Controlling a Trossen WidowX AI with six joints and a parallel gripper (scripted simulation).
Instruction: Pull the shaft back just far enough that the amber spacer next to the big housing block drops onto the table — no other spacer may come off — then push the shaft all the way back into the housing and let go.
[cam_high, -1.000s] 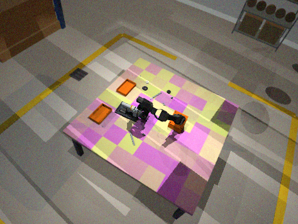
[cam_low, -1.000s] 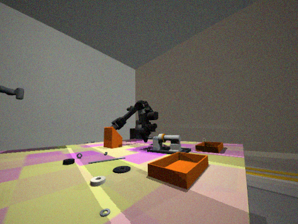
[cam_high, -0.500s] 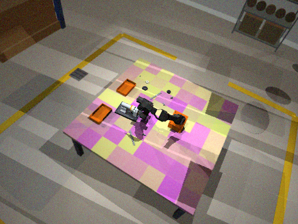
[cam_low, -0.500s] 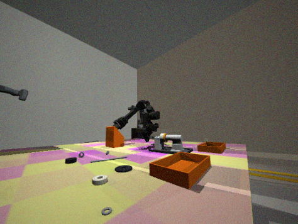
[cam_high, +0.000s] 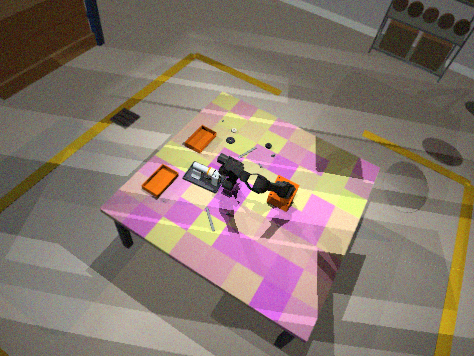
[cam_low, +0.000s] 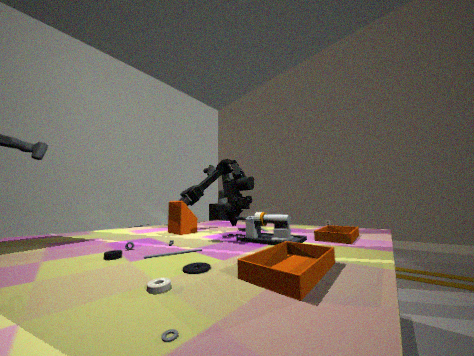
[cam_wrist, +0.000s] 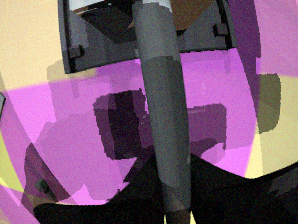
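My gripper tip is now 6 cm short of the grey shaft, 3 cm below it and 2 cm to the right of it. Also, from my gripper tip: black disc: 31 cm to the right, 26 cm ahead, 4 cm below; amber spacer: 15 cm ahead, 4 cm to the left, 3 cm above.
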